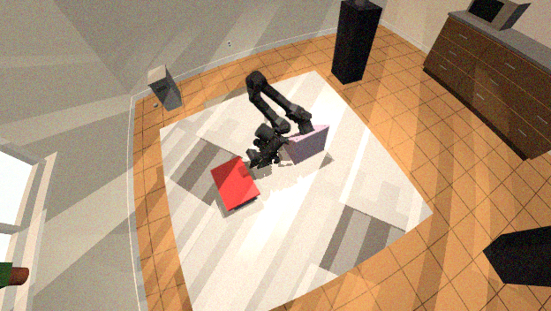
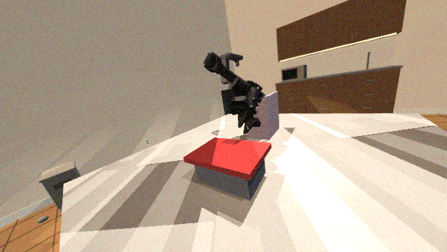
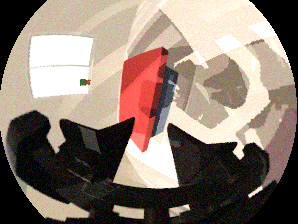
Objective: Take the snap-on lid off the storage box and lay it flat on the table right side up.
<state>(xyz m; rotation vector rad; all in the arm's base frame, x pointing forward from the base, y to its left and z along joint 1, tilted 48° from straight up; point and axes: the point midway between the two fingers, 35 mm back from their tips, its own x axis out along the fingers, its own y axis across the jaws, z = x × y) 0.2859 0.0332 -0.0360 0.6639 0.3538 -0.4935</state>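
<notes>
Right now my gripper tip is 12 cm short of the red lid, 3 cm above it and 2 cm to the right of it. Also, from my gripper tip: storage box (12 cm ahead, 8 cm below, 2 cm to the left).
</notes>
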